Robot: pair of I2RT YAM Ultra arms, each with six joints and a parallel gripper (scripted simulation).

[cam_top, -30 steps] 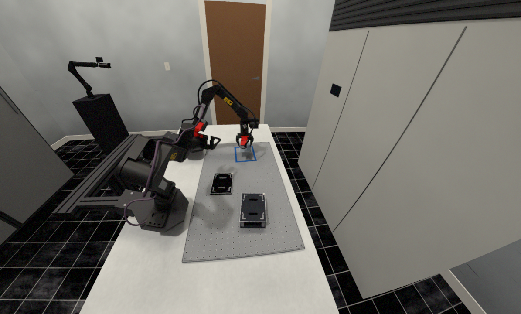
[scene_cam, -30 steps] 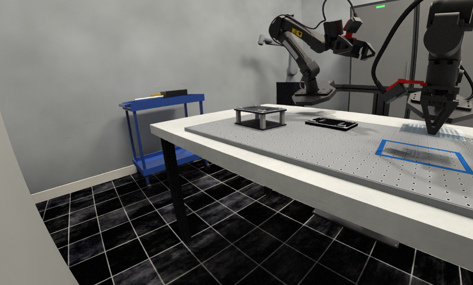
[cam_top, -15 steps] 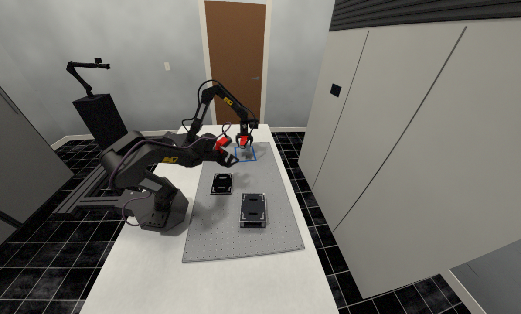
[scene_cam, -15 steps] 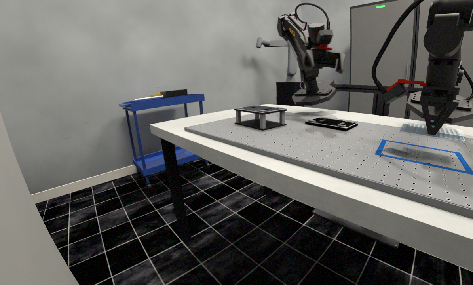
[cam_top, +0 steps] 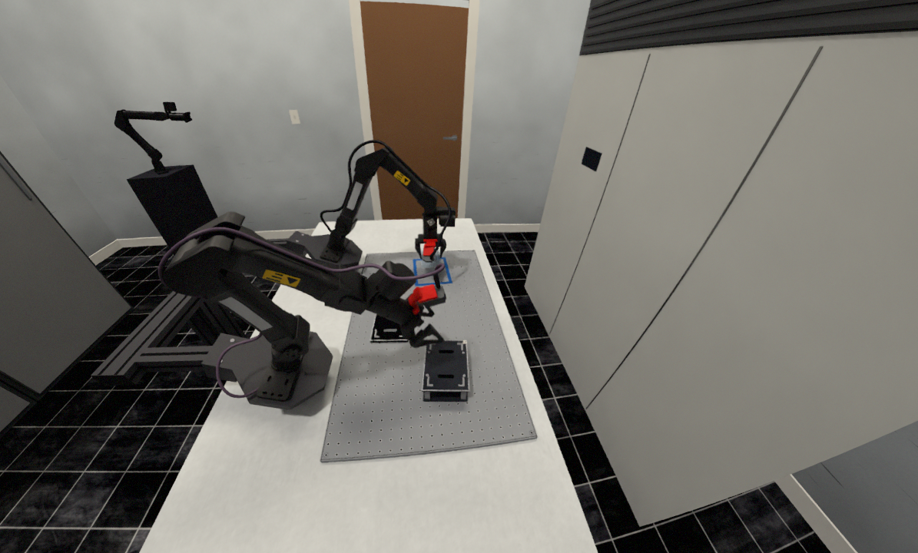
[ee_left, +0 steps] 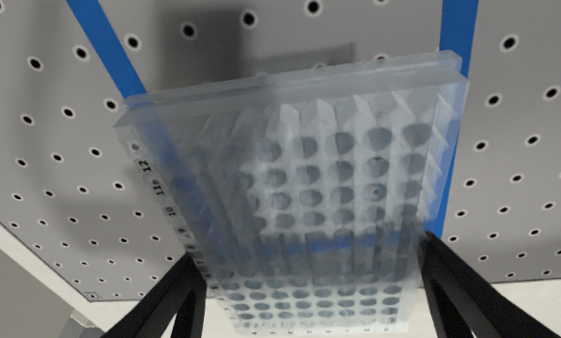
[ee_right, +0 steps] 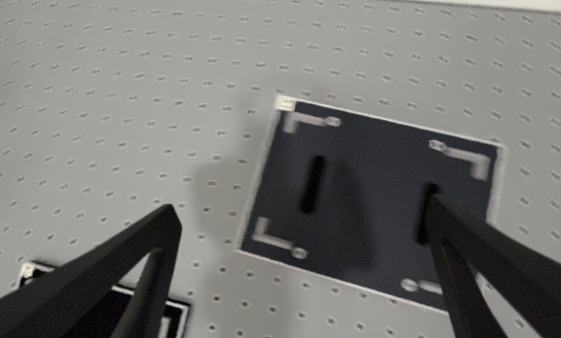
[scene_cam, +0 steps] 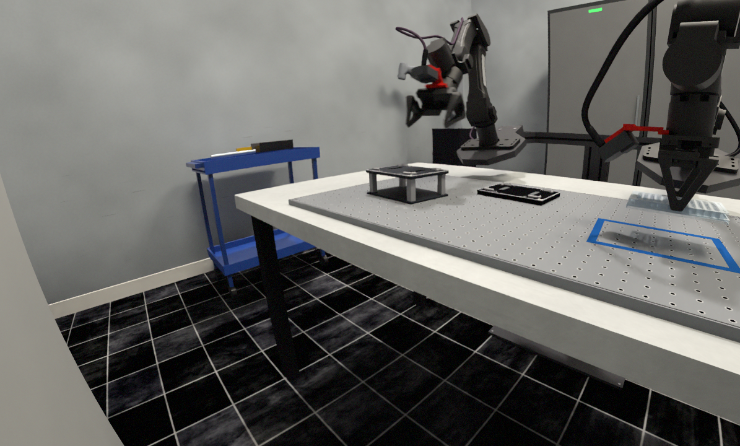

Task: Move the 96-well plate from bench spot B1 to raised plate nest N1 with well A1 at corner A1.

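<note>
The black nest plate is 150 mm behind my left hand, 310 mm to the right of it and 60 mm below it. From my left hand the other things lie so: clear 96-well plate 10 mm below.
Now: the clear 96-well plate 49 cm to the left of my right hand, 11 cm below it and 1 cm ahead of it. Also, from my right hand: black nest plate 17 cm to the left, 16 cm below, 14 cm behind.
</note>
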